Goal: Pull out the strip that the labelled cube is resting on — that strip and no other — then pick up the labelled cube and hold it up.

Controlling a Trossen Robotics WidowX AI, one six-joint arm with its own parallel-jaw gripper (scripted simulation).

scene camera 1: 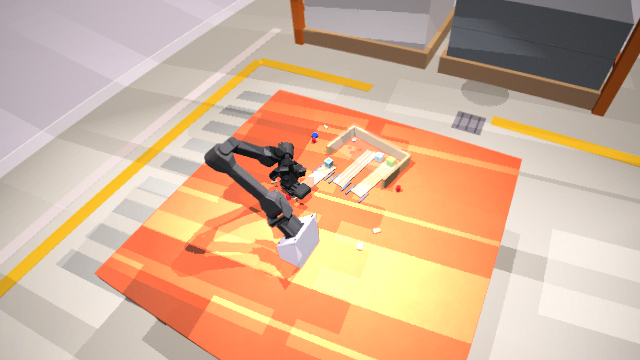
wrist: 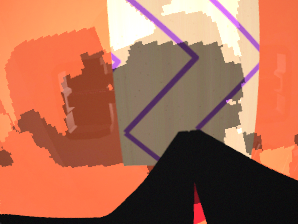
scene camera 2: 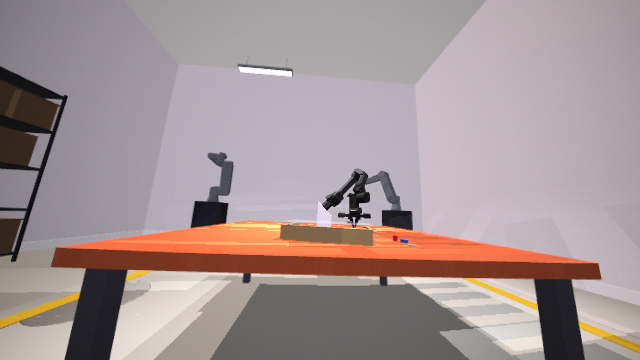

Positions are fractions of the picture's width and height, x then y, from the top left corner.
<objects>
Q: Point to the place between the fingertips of my gripper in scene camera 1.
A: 0.46,0.54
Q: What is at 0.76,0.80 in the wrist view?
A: My gripper.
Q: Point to a strip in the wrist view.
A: At 0.58,0.33
</objects>
